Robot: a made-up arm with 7 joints.
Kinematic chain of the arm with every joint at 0, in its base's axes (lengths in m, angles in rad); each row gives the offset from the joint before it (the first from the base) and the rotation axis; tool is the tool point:
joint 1: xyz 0 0.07 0 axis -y
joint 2: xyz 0 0.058 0 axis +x
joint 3: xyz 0 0 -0.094 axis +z
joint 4: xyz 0 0 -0.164 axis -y
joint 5: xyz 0 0 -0.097 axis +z
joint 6: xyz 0 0 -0.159 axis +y
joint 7: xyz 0 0 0 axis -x
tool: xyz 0 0 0
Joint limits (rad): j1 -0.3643..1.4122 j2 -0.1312..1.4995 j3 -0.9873..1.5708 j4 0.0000..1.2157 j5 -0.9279..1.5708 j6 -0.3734..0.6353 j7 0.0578..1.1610
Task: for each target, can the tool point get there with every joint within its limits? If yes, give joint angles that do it. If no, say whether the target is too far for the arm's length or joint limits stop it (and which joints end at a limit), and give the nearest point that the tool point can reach.
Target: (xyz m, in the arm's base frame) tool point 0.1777 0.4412 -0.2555
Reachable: yes | joints 0.0311 1.2478 -0.7174 1.0748 -0.6874 -0.1099 1.0634
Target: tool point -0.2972 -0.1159 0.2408
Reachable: no: joint limits stop it (at a limit: joint 1, joint 2, joint 4) | nearest point -0.1578 0.4887 0.1517 | short by 0.627 m
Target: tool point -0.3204 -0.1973 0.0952
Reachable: no: joint limits stop it (at a limit: joint 1, joint 2, joint 3, joint 4) | nearest point 0.0103 -0.1160 -0.3441 | short by 0.556 m
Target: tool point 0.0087 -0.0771 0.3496
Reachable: no: joint limits stop it (at a limit: joint 1, joint 2, joint 4) | nearest point 0.3561 -0.0405 0.1511 | short by 0.402 m
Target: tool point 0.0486 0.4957 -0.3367
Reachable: yes | joints -0.1576 0.7485 0.4465 0.4519 1.0256 -0.0822 0.8765
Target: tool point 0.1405 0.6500 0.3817
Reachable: no: too far | nearest point 0.0924 0.5249 0.2000 | short by 0.226 m
